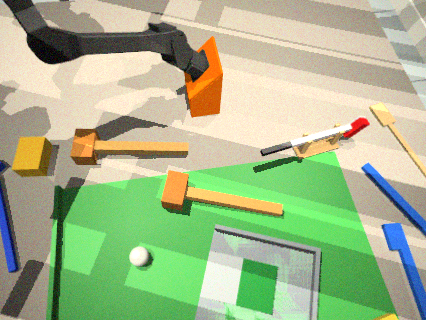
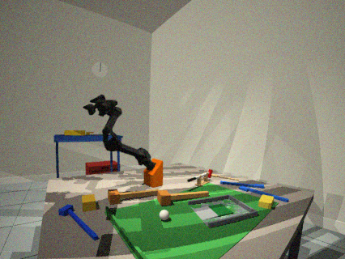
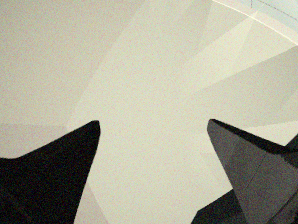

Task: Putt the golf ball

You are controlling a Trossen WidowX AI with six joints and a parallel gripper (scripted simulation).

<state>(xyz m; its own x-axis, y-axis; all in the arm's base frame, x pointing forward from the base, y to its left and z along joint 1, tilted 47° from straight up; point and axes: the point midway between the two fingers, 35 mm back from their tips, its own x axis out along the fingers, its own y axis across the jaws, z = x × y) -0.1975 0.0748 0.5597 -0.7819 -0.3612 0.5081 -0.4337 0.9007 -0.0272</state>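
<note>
The red putter is 490 mm ahead of my gripper tip, 630 mm to the left of it and 490 mm below it. Also, from my gripper tip: tan paddle 510 mm ahead, 880 mm to the left, 550 mm below; white golf ball 670 mm ahead, 140 mm to the left, 530 mm below; yellow block 360 mm ahead, 80 mm to the right, 530 mm below.
</note>
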